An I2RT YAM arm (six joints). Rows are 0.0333 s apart.
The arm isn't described. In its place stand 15 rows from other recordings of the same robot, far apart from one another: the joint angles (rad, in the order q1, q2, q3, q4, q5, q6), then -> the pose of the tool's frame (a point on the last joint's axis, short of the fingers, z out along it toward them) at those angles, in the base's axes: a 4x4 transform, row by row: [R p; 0 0 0 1], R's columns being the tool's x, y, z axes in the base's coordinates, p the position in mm.
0.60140 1.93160 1.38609 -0.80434 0.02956 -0.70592 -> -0.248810 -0.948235 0.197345 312.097; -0.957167 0.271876 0.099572 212.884; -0.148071 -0.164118 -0.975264 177.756; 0 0 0 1
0.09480 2.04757 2.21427 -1.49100 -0.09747 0.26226 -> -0.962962 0.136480 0.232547 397.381; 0.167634 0.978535 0.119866 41.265; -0.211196 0.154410 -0.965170 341.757; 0 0 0 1
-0.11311 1.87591 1.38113 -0.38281 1.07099 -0.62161 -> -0.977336 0.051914 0.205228 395.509; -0.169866 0.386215 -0.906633 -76.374; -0.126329 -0.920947 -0.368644 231.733; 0 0 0 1
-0.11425 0.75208 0.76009 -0.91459 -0.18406 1.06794 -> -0.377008 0.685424 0.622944 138.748; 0.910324 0.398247 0.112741 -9.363; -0.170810 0.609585 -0.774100 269.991; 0 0 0 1
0.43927 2.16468 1.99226 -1.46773 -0.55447 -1.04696 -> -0.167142 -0.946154 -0.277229 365.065; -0.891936 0.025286 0.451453 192.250; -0.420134 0.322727 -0.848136 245.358; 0 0 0 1
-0.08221 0.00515 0.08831 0.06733 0.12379 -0.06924 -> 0.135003 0.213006 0.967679 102.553; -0.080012 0.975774 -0.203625 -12.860; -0.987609 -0.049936 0.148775 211.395; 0 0 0 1
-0.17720 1.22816 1.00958 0.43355 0.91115 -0.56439 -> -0.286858 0.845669 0.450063 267.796; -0.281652 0.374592 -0.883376 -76.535; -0.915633 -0.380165 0.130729 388.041; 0 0 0 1
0.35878 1.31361 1.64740 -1.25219 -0.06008 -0.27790 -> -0.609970 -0.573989 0.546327 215.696; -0.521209 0.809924 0.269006 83.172; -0.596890 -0.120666 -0.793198 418.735; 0 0 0 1
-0.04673 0.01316 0.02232 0.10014 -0.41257 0.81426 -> -0.183619 -0.323150 0.928363 106.988; 0.675514 0.644612 0.357989 9.287; -0.714118 0.692856 0.099930 190.847; 0 0 0 1
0.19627 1.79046 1.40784 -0.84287 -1.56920 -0.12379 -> -0.874814 -0.443709 -0.194482 338.572; -0.174140 -0.086607 0.980905 103.616; -0.452080 0.891976 -0.001502 265.663; 0 0 0 1
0.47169 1.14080 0.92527 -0.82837 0.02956 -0.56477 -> -0.414406 -0.784592 0.461177 193.973; -0.811955 0.547631 0.202065 97.764; -0.411092 -0.290718 -0.863994 264.962; 0 0 0 1
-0.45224 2.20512 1.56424 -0.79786 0.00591 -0.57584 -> -0.986180 -0.118440 0.115851 380.515; -0.126283 0.990001 -0.062853 -185.096; -0.107248 -0.076615 -0.991276 119.110; 0 0 0 1
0.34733 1.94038 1.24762 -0.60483 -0.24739 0.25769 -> -0.975454 -0.148462 0.162631 346.337; -0.090339 0.943338 0.319299 134.647; -0.200820 0.296770 -0.933595 144.881; 0 0 0 1
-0.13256 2.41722 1.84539 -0.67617 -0.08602 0.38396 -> -0.832378 0.449179 0.324629 487.030; 0.487504 0.872042 0.043388 -61.856; -0.263602 0.194373 -0.944846 102.499; 0 0 0 1
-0.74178 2.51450 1.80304 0.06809 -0.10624 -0.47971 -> -0.673541 0.336353 0.658187 405.127; -0.005256 0.888262 -0.459307 -366.122; -0.739132 -0.312821 -0.596513 88.261; 0 0 0 1
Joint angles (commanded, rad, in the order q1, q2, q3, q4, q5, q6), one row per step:
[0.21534, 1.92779, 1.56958, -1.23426, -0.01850, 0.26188]
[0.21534, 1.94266, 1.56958, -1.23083, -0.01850, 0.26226]
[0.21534, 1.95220, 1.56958, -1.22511, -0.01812, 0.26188]
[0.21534, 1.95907, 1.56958, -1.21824, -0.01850, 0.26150]
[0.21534, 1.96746, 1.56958, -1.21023, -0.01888, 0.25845]
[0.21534, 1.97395, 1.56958, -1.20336, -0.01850, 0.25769]
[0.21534, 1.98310, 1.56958, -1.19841, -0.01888, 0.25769]
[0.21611, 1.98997, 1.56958, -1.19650, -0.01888, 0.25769]
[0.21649, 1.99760, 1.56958, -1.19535, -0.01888, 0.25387]
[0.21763, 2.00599, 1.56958, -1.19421, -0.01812, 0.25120]
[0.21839, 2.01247, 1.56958, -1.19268, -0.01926, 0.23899]
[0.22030, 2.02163, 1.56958, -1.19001, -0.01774, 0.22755]
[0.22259, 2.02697, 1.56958, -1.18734, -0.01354, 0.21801]
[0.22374, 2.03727, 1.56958, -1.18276, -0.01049, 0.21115]
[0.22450, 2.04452, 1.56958, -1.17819, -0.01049, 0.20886]
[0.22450, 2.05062, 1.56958, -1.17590, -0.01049, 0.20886]
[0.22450, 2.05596, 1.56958, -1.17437, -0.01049, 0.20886]
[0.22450, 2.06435, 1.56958, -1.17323, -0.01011, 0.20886]
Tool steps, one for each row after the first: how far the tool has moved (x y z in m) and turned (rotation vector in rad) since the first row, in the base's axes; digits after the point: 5 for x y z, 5 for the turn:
[0.00190, 0.00042, -0.00509, -0.00246, 0.01118, -0.00038]
[0.00346, 0.00074, -0.00838, -0.00363, 0.01483, 0.00001]
[0.00485, 0.00106, -0.01078, -0.00325, 0.01490, 0.00038]
[0.00649, 0.00143, -0.01371, -0.00286, 0.01532, 0.00342]
[0.00782, 0.00171, -0.01600, -0.00312, 0.01486, 0.00419]
[0.00916, 0.00202, -0.01921, -0.00364, 0.01904, 0.00418]
[0.00989, 0.00247, -0.02163, -0.00470, 0.02389, 0.00494]
[0.01061, 0.00277, -0.02431, -0.00593, 0.03018, 0.00914]
[0.01132, 0.00334, -0.02727, -0.00810, 0.03708, 0.01298]
[0.01192, 0.00380, -0.02956, -0.00747, 0.04204, 0.02588]
[0.01275, 0.00466, -0.03282, -0.00977, 0.04799, 0.03929]
[0.01326, 0.00550, -0.03474, -0.01399, 0.04970, 0.05130]
[0.01440, 0.00609, -0.03843, -0.01776, 0.05468, 0.05947]
[0.01530, 0.00659, -0.04106, -0.01818, 0.05729, 0.06252]
[0.01594, 0.00673, -0.04326, -0.01891, 0.06103, 0.06253]
[0.01644, 0.00685, -0.04518, -0.01964, 0.06477, 0.06255]
[0.01706, 0.00698, -0.04820, -0.02141, 0.07182, 0.06259]

